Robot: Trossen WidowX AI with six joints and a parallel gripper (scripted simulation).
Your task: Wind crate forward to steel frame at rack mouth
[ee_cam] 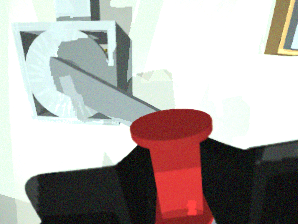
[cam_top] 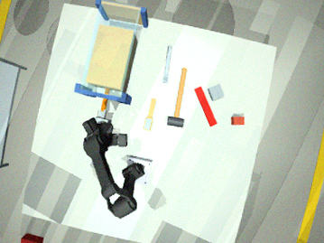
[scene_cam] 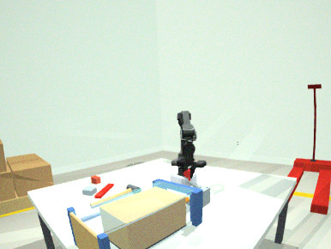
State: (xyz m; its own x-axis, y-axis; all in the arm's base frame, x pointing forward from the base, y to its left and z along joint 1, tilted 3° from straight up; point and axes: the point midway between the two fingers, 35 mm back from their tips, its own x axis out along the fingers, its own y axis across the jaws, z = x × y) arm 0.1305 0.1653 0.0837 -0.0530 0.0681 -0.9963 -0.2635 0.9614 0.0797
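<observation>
Now: the winch handle 30 mm to the left of my gripper tip, 10 mm below it and 10 mm ahead of it. Round my gripper tip: winch: 80 mm to the left, 80 mm below, 20 mm ahead; red grip: 20 mm above; blue frame: 190 mm ahead, 110 mm to the left, 10 mm below.
</observation>
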